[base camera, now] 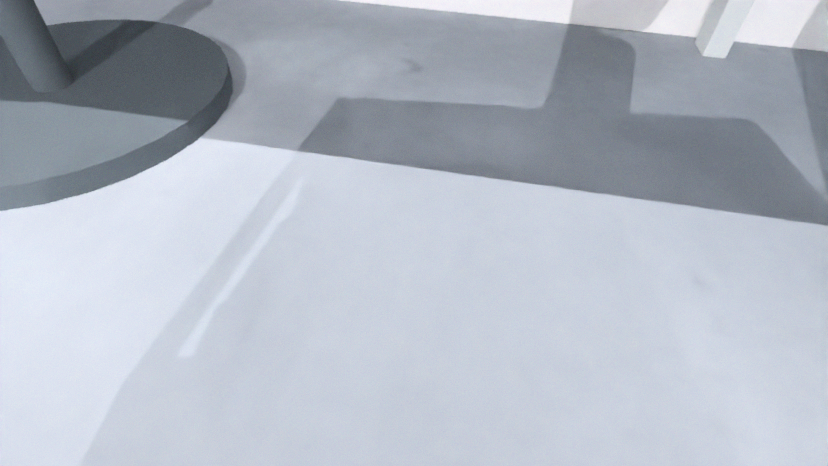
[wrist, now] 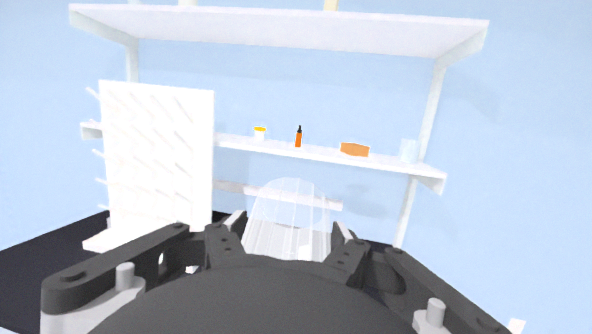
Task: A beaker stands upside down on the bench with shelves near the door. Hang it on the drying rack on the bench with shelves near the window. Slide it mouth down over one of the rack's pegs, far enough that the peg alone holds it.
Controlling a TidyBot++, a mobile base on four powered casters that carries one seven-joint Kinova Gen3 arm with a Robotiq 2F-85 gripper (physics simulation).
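Places are measured from the arm's base along level axes (x right, y up, z back), in metres.
Pixels of known places: gripper, between the fingertips: (wrist: pixel 288 228).
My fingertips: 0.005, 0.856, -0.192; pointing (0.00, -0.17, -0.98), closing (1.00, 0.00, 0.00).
Note:
Ahead of a thing's pixels: the offset from my fingertips to its top centre, as dx, dy, dz. "spot": to the spot under its first point. Level surfaces: height alone.
In the wrist view a clear, see-through beaker {+0.000, +0.033, +0.000} (wrist: pixel 287 220) is between the fingers of my gripper (wrist: pixel 288 228), which is shut on it. Its round end reaches up past the fingertips, in front of the wall. The white drying rack (wrist: pixel 202 165) stands upright on the black bench {dy -0.491} (wrist: pixel 30 260) to the left of the beaker, apart from it. Rows of slanted pegs cover the rack's face and some stick out past its left edge. Which end of the beaker is its mouth, I cannot tell.
A white shelf {dy -0.034} (wrist: pixel 320 153) behind holds a yellow-capped jar {spot: -0.180, -0.003, -0.783} (wrist: pixel 259 134), an orange bottle {spot: -0.005, +0.003, -0.745} (wrist: pixel 298 138), an orange block {spot: +0.222, -0.009, -0.683} (wrist: pixel 354 149) and a clear vessel {spot: +0.425, +0.011, -0.664} (wrist: pixel 408 151). An upper shelf (wrist: pixel 280 30) hangs above. In the base view a round grey stool base {-0.514, -1.223, -0.479} (base camera: pixel 139 63) stands at the upper left.

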